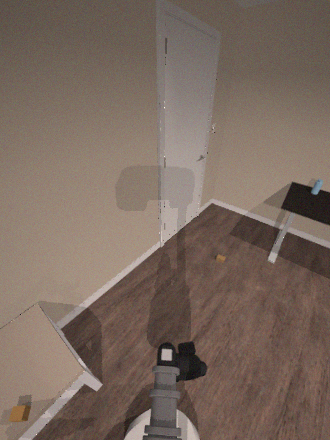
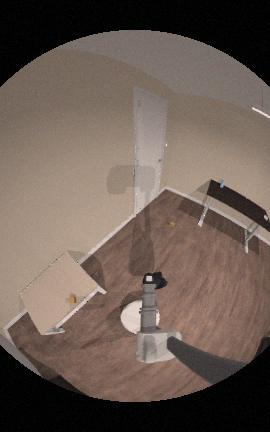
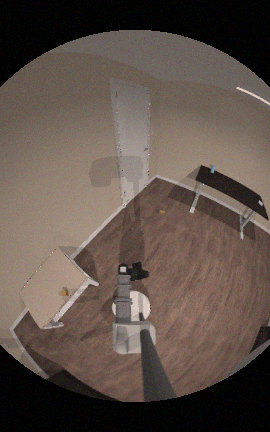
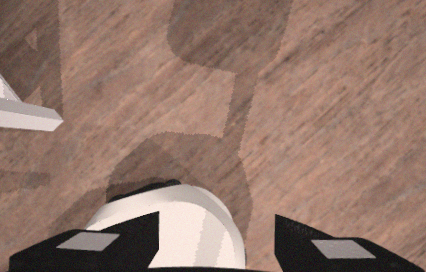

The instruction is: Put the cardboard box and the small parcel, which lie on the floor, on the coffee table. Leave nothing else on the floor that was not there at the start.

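Places are measured from the robot's base along level axes (x ahead, y left, z up), in metres.
Where they show: gripper, fingertip midpoint: (image 4: 216,232); robot's base, origin of the base link: (image 2: 139,315) (image 3: 131,306).
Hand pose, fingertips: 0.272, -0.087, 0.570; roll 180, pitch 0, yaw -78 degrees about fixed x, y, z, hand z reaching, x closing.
Each offset is from my fingertips to the top centre of the thing, as dx, dy, dz. "spot": to the spot under its first point. Level surfaces: height alone.
An orange-brown box @(-0.193, +0.715, -0.097) (image 1: 19,413) (image 2: 72,300) (image 3: 64,292) lies on the beige top of the coffee table @(dz -0.147) (image 1: 37,345) (image 2: 55,280) (image 3: 52,272), at the left. A second orange-brown piece @(+1.207, -0.471, -0.547) (image 1: 220,258) (image 2: 172,223) (image 3: 162,211) lies on the floor between the door and the dark table. Their sizes are hard to compare, so I cannot tell for certain which is the cardboard box and which the small parcel. My gripper (image 1: 189,362) (image 2: 159,280) (image 3: 138,271) (image 4: 216,232) is open and empty, above the floor to the right of the coffee table, away from both pieces.
A dark table (image 1: 310,202) (image 2: 235,197) (image 3: 225,185) with white legs stands at the right wall, a blue cylinder (image 1: 316,187) (image 2: 222,183) (image 3: 213,169) on it. A door (image 1: 187,100) is in the far wall. My white base (image 4: 185,215) shows below the gripper, with a white table leg @(spot: +0.013, +0.516, -0.458) (image 4: 30,117) at left.
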